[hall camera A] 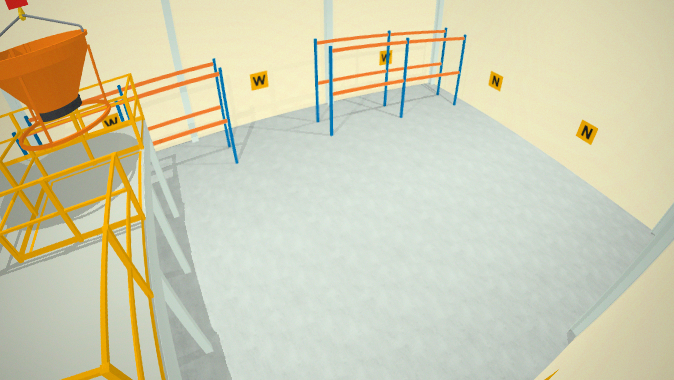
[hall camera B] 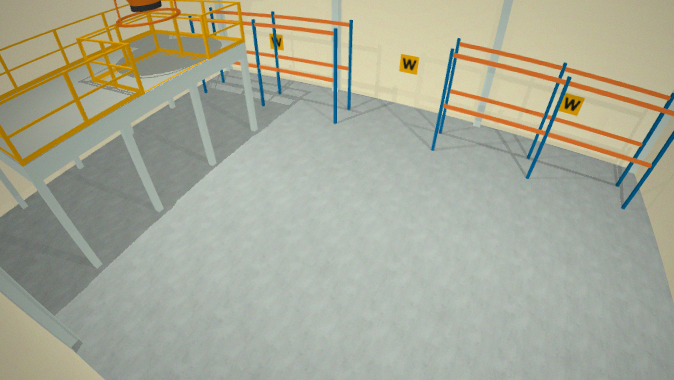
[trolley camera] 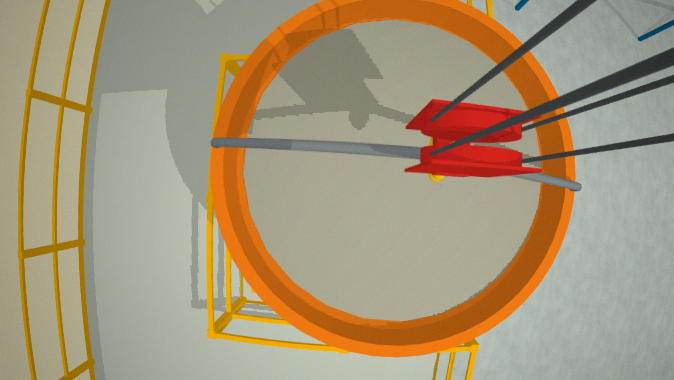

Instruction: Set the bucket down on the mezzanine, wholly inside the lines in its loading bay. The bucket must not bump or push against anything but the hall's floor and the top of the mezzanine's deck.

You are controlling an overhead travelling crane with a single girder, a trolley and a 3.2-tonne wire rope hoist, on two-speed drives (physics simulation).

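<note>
The orange bucket (hall camera A: 45, 75) (hall camera B: 146, 7) (trolley camera: 397, 345) hangs in the air over the far part of the mezzanine (hall camera A: 55, 310) (hall camera B: 175, 86) (trolley camera: 145, 300). My gripper, the yellow hook (hall camera A: 21, 15) (trolley camera: 436, 177) under the red block, holds the bucket's grey bail (hall camera A: 52, 20) (trolley camera: 325, 146). In hall camera B the bucket's upper part is out of view; its foot ring (hall camera B: 147, 25) shows above the deck, and its shadow lies on the deck. A yellow line of the loading bay shows along the deck's open edge there. In the trolley camera the bucket hides most of the bay.
Yellow railings (hall camera A: 114, 157) (hall camera B: 75, 95) (trolley camera: 210, 275) stand around the bay; the bucket's rim overlaps them in the trolley camera. An outer railing (trolley camera: 81, 200) runs at that view's left. Blue and orange racks (hall camera A: 331, 90) (hall camera B: 335, 75) stand along the W wall, one near the mezzanine's end.
</note>
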